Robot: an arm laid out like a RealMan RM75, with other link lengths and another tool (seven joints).
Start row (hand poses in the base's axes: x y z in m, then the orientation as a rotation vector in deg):
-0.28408, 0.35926, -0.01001, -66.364, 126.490, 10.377
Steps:
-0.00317, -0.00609, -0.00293, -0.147, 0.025, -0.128
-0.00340, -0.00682, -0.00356, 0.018, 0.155, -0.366
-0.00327, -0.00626, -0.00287, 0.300, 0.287, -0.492
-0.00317, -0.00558, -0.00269, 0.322, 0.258, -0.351
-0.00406, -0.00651, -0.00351, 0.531, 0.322, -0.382
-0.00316, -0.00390, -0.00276, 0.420, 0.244, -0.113
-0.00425, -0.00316, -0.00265, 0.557, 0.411, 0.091
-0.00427, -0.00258, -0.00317, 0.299, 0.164, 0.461
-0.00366, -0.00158, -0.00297, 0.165, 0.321, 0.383
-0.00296, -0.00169, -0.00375, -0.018, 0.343, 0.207
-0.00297, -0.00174, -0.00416, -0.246, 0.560, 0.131
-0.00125, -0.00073, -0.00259, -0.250, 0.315, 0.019
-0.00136, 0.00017, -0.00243, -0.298, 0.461, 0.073
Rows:
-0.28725, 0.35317, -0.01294, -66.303, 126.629, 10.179
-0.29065, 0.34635, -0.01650, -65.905, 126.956, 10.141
-0.29392, 0.34009, -0.01937, -65.231, 127.372, 10.438
-0.29709, 0.33451, -0.02206, -64.699, 127.678, 10.800
-0.30115, 0.32800, -0.02557, -64.028, 127.984, 11.417
-0.30431, 0.32410, -0.02833, -63.709, 128.116, 11.977
-0.30856, 0.32094, -0.03098, -63.570, 128.241, 12.872
-0.31283, 0.31836, -0.03415, -63.958, 128.047, 13.490
-0.31649, 0.31678, -0.03712, -64.345, 128.075, 14.025
-0.31945, 0.31509, -0.04087, -64.630, 128.276, 14.301
-0.32242, 0.31335, -0.04503, -64.972, 128.788, 14.431
-0.32367, 0.31262, -0.04762, -65.160, 129.145, 14.360
-0.32503, 0.31279, -0.05005, -65.452, 129.619, 14.348

